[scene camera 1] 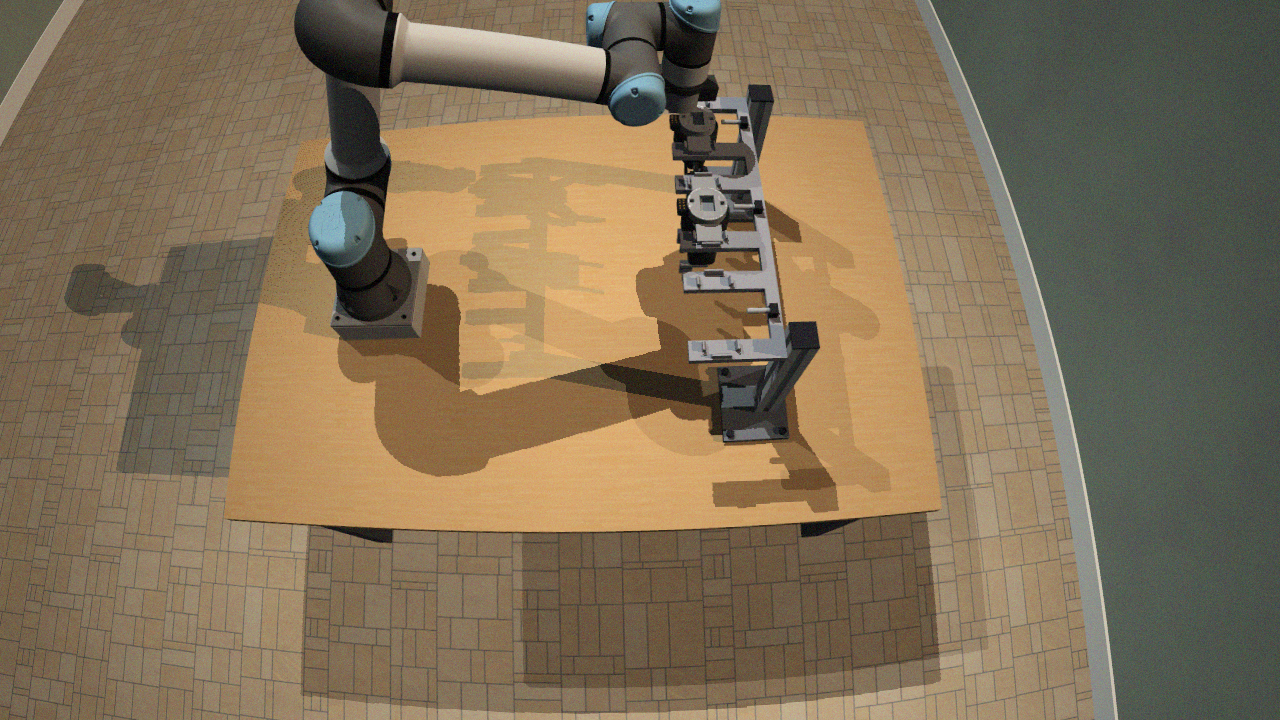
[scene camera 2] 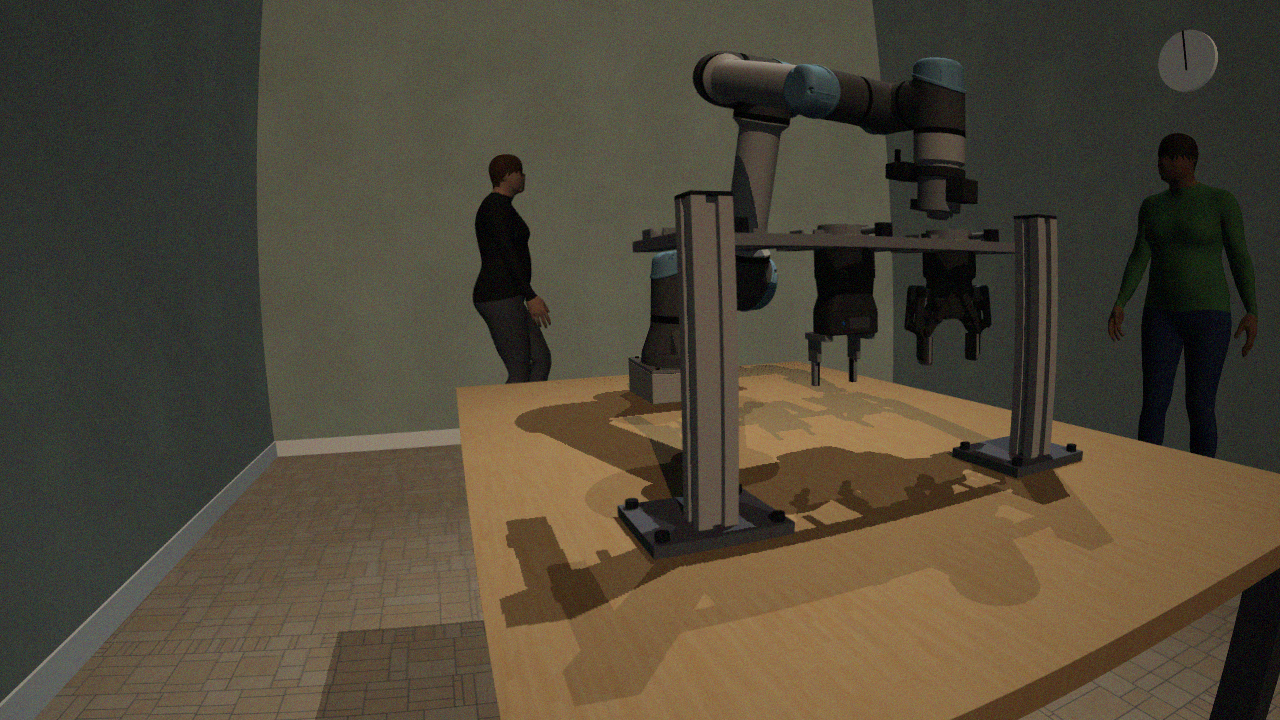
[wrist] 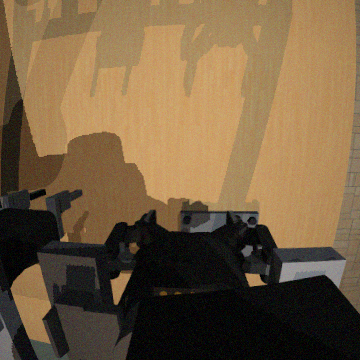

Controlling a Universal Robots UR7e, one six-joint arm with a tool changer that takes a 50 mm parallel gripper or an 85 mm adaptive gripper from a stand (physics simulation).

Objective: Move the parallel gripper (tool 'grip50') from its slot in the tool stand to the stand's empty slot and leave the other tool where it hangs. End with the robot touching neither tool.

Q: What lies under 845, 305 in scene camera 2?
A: A parallel gripper.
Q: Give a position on a parallel gripper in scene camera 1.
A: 705, 210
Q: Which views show the adaptive gripper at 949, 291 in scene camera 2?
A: Scene camera 1, scene camera 2 and the wrist view: all of them.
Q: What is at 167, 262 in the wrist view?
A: An adaptive gripper.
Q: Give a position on a tool stand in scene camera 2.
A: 715, 512
